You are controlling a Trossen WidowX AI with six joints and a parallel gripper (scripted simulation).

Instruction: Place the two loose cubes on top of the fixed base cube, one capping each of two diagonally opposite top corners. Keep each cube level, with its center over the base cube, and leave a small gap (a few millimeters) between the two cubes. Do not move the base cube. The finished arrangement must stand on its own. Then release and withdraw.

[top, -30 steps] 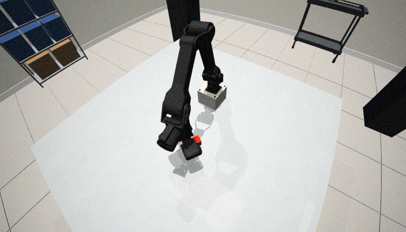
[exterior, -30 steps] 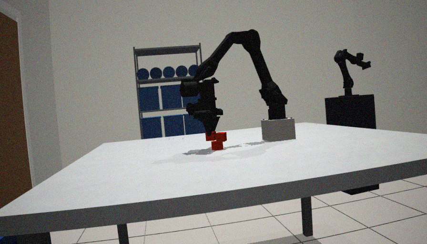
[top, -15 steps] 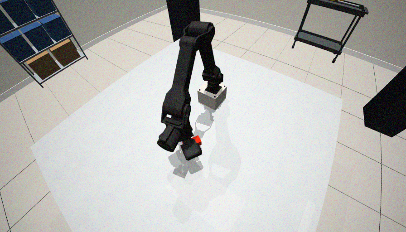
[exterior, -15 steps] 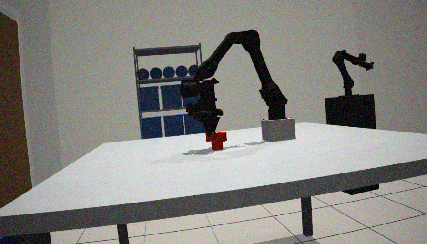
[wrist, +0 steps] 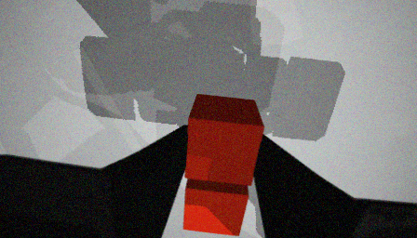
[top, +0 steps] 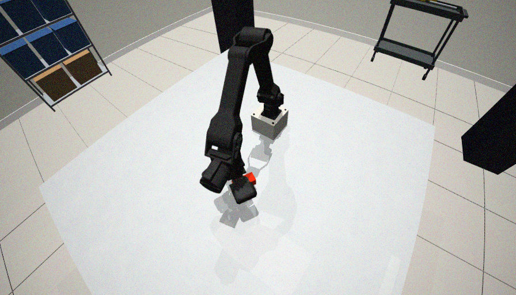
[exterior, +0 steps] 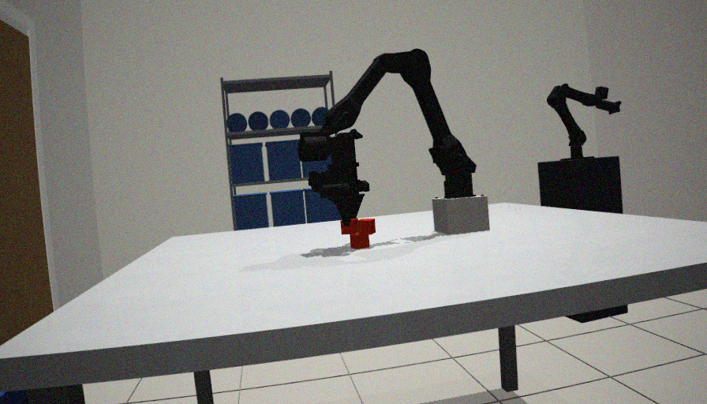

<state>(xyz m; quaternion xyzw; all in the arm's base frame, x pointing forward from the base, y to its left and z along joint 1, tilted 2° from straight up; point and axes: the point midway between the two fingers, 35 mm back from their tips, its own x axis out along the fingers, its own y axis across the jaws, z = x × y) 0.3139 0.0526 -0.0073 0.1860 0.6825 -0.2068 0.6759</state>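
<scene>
My gripper tip is now 40 mm past the red cube and 20 mm to the right of it.
</scene>
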